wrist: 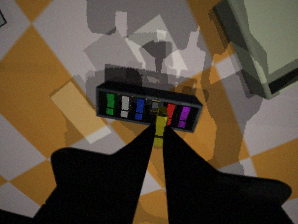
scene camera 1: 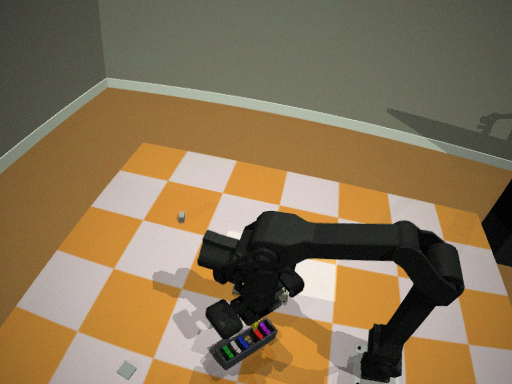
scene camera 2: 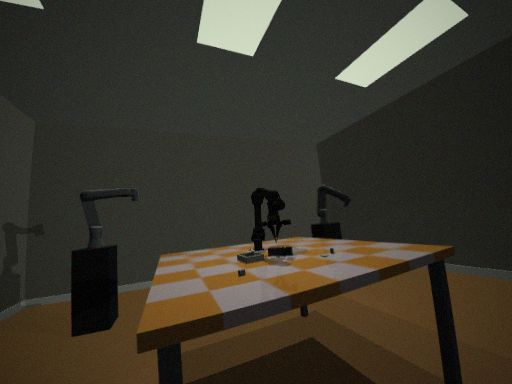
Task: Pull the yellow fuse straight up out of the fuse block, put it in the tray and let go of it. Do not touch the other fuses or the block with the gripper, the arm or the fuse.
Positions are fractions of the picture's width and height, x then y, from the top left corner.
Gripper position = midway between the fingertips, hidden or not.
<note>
My gripper (scene camera 1: 0.49,0.83) carries a yellow fuse.
My gripper also shows in the wrist view (wrist: 0.54,0.58).
</note>
